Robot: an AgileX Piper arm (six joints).
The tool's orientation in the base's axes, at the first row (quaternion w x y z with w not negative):
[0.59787, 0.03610, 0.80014, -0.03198]
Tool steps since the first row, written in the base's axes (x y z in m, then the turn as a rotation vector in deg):
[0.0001, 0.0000, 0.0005, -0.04, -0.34, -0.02]
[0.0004, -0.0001, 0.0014, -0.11, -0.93, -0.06]
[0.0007, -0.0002, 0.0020, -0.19, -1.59, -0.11]
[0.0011, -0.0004, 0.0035, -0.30, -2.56, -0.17]
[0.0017, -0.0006, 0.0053, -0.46, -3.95, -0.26]
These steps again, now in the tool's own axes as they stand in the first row. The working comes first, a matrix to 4 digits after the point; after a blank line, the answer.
The tool's axes in the first row as the columns of a matrix, in the base's axes (used below as rounded here):
[-0.2825, 0.0960, 0.9545]
[0.0195, 0.9953, -0.0943]
[-0.9591, -0.0080, -0.2831]

[-0.0005, 0.0000, 0.0000, 0.02, -0.34, 0.00]
[-0.0015, -0.0001, 0.0000, 0.07, -0.94, 0.00]
[-0.0021, -0.0001, 0.0001, 0.13, -1.60, 0.00]
[-0.0037, -0.0003, 0.0001, 0.20, -2.58, 0.00]
[-0.0056, -0.0005, 0.0002, 0.30, -3.97, 0.01]

